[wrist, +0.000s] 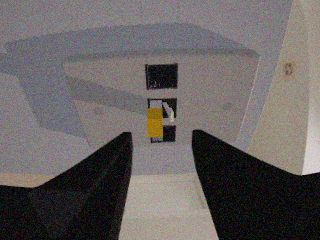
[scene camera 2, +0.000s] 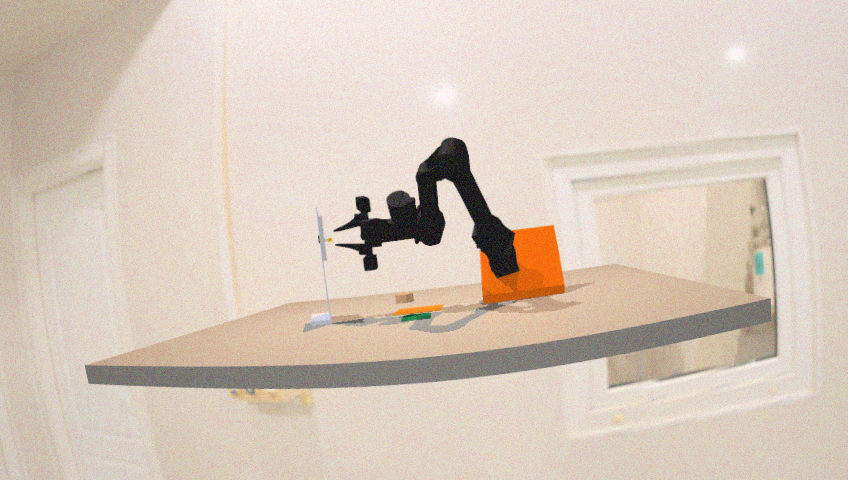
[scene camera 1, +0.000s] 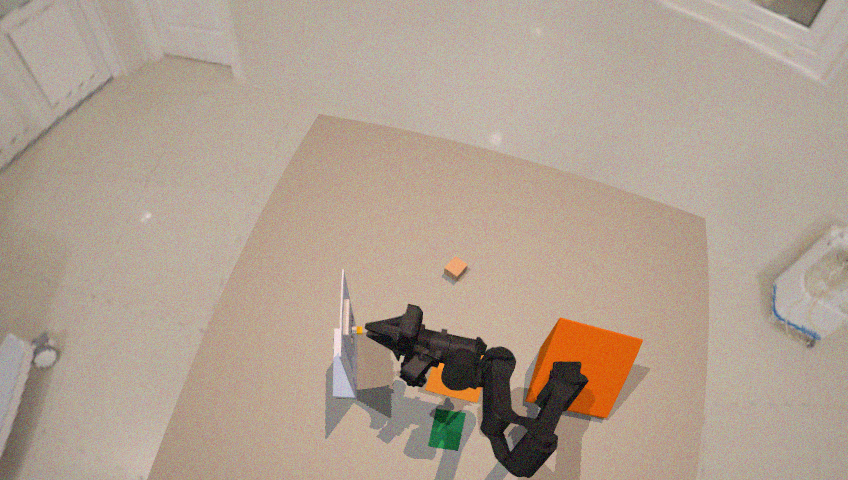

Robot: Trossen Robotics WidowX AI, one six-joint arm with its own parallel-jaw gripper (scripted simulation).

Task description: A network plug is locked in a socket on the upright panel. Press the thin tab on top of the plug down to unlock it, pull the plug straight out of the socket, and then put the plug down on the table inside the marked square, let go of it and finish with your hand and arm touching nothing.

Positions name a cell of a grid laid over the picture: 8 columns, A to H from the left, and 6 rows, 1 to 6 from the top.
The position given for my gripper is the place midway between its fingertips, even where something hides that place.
Note:
I see my gripper (scene camera 1: D5), a green patch (scene camera 1: E6), an upright white panel (scene camera 1: D5) and a marked orange square (scene camera 1: E5).
My gripper also shows in the wrist view (wrist: E4) and in scene camera 2 (scene camera 2: D3). The upright white panel also shows in the wrist view (wrist: C3). The wrist view misses the green patch: it is out of frame.

